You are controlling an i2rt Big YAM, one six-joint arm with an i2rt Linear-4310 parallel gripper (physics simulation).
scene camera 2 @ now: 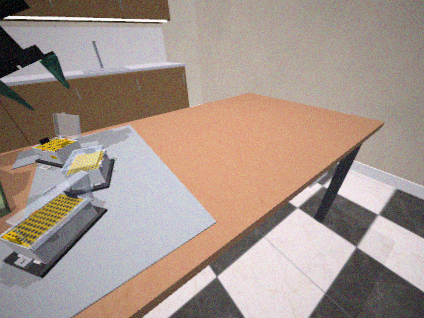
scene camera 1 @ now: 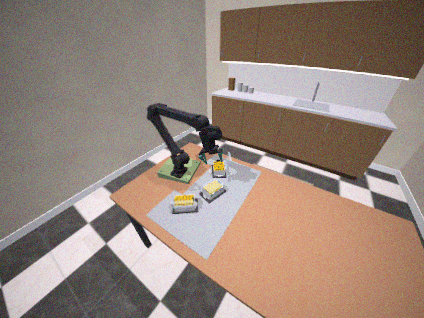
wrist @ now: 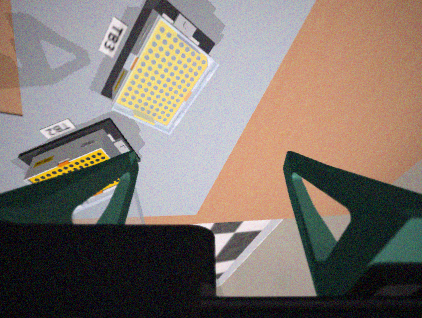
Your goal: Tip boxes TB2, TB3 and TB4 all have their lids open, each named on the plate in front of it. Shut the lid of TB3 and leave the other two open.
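Frame: origin at the arm's base, x ahead, y left, z up, level; centimetres.
Where they show: gripper, fingertip midpoint: [scene camera 2: 52,98] [scene camera 1: 214,163] [wrist: 211,159]; arm's base, link origin: [scene camera 1: 179,171].
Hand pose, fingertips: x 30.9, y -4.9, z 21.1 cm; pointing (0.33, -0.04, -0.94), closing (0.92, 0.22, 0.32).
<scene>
Things, the pixels of their top centre, and the offset from my fingertips. Level surfaces: height alone.
- Tip box TB3, top centre: [wrist: 157,82] [scene camera 2: 79,157] [scene camera 1: 211,183] dx -1.0, dy -1.4, dz -16.5 cm
- Tip box TB2, top centre: [scene camera 2: 53,140] [scene camera 1: 218,164] dx -4.5, dy +20.7, dz -16.8 cm
- grey mat, surface height: dz -24.2 cm
- brown table, surface height: dz -24.5 cm
Tip box TB3 [scene camera 1: 213,190] [scene camera 2: 86,164] [wrist: 161,75] is the middle box; its clear lid appears down over the pale yellow rack. Its name plate [wrist: 113,37] reads TB3. Tip box TB2 [scene camera 1: 218,168] [scene camera 2: 57,145] [wrist: 70,159] stands at the back, its clear lid [scene camera 2: 67,125] upright; its name plate [wrist: 57,128] reads TB2. The third box, TB4 [scene camera 1: 184,202] [scene camera 2: 50,217], is nearest scene camera 2, with its clear lid raised; its plate is not readable. My gripper [scene camera 1: 212,159] [scene camera 2: 50,98] [wrist: 211,159] is open and empty, above and near TB2, partly covering it in the wrist view.
The boxes stand on a grey mat [scene camera 1: 210,232] [scene camera 2: 150,210] [wrist: 240,65] on the brown table [scene camera 1: 300,225] [scene camera 2: 260,140] [wrist: 350,75]. The arm stands on a green base plate [scene camera 1: 189,177] beside the mat. A kitchen counter [scene camera 1: 270,97] runs along the wall behind.
</scene>
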